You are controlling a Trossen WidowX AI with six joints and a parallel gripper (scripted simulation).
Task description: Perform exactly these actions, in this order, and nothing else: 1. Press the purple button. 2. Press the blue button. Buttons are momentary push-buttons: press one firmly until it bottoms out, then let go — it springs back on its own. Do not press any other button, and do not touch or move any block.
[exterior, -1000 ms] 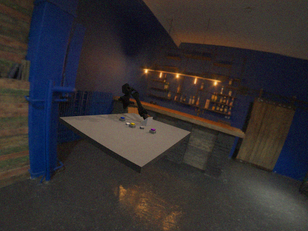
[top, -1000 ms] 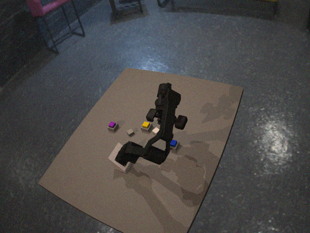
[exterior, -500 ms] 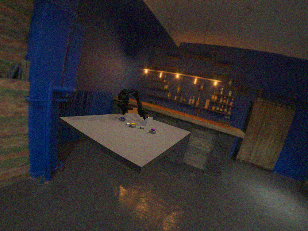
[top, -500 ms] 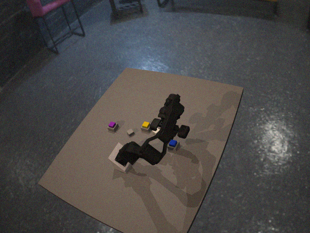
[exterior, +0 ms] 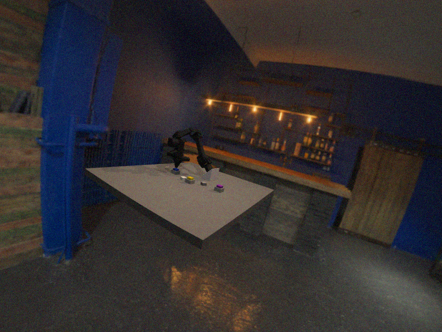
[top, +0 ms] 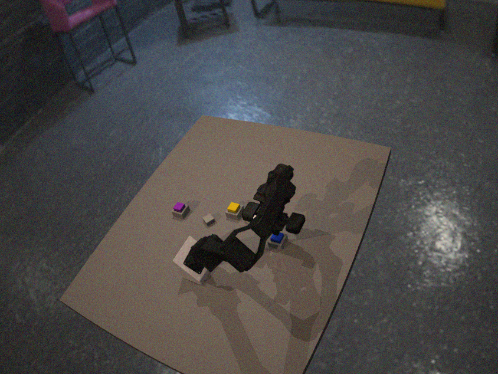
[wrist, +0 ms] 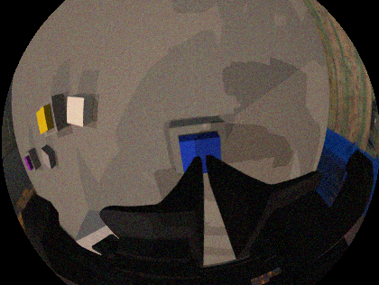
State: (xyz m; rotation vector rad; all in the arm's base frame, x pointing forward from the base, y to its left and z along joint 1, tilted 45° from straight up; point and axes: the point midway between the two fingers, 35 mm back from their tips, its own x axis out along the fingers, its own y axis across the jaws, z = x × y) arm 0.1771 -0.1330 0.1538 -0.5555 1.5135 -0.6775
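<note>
The blue button lies 1 cm below my gripper tip. Round my gripper tip: white block: 13 cm to the left, 7 cm ahead, 4 cm below; yellow button: 19 cm to the left, 8 cm ahead, 1 cm below; grey block: 27 cm to the left, 4 cm below, 2 cm ahead.
</note>
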